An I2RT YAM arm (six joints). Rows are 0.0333 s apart.
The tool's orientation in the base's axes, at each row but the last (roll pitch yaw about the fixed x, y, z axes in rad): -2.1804 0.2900 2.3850; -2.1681 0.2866 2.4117; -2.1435 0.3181 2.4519; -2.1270 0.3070 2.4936; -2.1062 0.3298 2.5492; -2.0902 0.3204 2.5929
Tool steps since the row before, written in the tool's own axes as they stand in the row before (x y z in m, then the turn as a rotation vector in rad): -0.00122 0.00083 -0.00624 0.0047 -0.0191 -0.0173; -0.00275 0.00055 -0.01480 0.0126 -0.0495 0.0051; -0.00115 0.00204 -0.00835 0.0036 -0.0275 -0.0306; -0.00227 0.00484 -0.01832 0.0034 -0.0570 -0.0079; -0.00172 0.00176 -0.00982 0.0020 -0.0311 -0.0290; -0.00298 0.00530 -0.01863 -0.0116 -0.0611 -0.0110
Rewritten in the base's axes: 0.00409 0.00383 0.00312 -0.0064 0.0105 0.0232; 0.00867 0.00907 0.00833 -0.0384 -0.0087 0.0329; 0.00533 0.00613 0.00303 -0.0053 0.0184 0.0366; 0.01132 0.01415 0.00599 -0.0294 -0.0071 0.0491; 0.00563 0.00748 0.00386 -0.0077 0.0161 0.0387; 0.01097 0.01533 0.00535 -0.0172 -0.0139 0.0592
